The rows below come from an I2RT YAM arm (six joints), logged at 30 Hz.
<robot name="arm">
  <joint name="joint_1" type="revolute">
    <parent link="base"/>
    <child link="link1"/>
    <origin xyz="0 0 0.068" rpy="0 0 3.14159"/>
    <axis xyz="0 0 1"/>
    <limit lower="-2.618" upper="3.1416"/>
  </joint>
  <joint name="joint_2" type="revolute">
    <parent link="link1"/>
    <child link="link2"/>
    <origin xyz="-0.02 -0.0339 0.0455" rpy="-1.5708 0 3.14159"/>
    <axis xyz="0 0 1"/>
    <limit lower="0" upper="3.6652"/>
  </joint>
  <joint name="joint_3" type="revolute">
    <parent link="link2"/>
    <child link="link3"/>
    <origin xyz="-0.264 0 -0.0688" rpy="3.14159 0 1.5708"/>
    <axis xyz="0 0 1"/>
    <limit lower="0" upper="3.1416"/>
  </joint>
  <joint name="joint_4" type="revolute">
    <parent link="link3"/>
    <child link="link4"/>
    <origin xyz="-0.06 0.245 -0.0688"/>
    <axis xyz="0 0 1"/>
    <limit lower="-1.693" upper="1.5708"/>
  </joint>
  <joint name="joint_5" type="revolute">
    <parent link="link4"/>
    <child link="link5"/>
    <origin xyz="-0.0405 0.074 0.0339" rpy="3.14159 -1.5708 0"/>
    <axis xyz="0 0 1"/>
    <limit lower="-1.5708" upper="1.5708"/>
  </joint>
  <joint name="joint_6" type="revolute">
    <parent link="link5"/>
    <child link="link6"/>
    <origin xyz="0 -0.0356 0.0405" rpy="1.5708 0 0"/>
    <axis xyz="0 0 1"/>
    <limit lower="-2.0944" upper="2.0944"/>
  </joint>
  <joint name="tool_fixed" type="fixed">
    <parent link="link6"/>
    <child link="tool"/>
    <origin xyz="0 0 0" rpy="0 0 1.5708"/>
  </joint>
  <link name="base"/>
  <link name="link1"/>
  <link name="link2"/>
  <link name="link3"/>
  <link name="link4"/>
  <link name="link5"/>
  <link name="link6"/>
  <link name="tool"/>
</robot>
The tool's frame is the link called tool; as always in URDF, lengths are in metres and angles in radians.
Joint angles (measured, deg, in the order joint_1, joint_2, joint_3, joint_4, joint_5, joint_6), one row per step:
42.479 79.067 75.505 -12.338 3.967 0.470
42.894 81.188 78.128 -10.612 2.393 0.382
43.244 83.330 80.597 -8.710 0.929 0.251
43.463 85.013 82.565 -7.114 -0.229 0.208
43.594 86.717 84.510 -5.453 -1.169 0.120
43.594 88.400 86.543 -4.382 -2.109 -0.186
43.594 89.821 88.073 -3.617 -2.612 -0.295
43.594 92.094 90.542 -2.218 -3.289 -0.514
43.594 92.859 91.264 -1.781 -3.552 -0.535
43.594 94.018 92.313 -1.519 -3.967 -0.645
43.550 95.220 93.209 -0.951 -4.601 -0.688
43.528 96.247 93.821 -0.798 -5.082 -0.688
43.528 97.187 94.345 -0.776 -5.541 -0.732
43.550 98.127 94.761 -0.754 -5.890 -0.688
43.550 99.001 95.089 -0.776 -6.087 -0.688
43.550 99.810 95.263 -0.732 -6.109 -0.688
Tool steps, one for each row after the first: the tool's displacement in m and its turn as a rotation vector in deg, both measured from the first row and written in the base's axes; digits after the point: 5 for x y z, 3 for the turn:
0.00535 0.00951 0.00795 1.740 -1.419 1.959
0.01097 0.01883 0.01485 3.395 -2.916 3.769
0.01547 0.02590 0.02041 4.803 -4.173 5.136
0.02042 0.03254 0.02561 6.131 -5.531 6.217
0.02563 0.03830 0.03015 6.963 -6.691 7.208
0.03020 0.04308 0.03238 7.515 -7.371 7.728
0.03752 0.05063 0.03610 8.462 -8.668 8.442
0.04001 0.05323 0.03651 8.730 -8.957 8.707
0.04377 0.05716 0.03601 8.798 -9.103 9.136
0.04791 0.06122 0.03474 9.007 -9.271 9.727
0.05145 0.06479 0.03198 8.901 -9.015 10.179
0.05458 0.06815 0.02893 8.683 -8.684 10.637
0.05768 0.07161 0.02513 8.450 -8.218 10.993
0.06072 0.07467 0.02108 8.126 -7.746 11.183
0.06364 0.07746 0.01659 7.765 -7.277 11.199

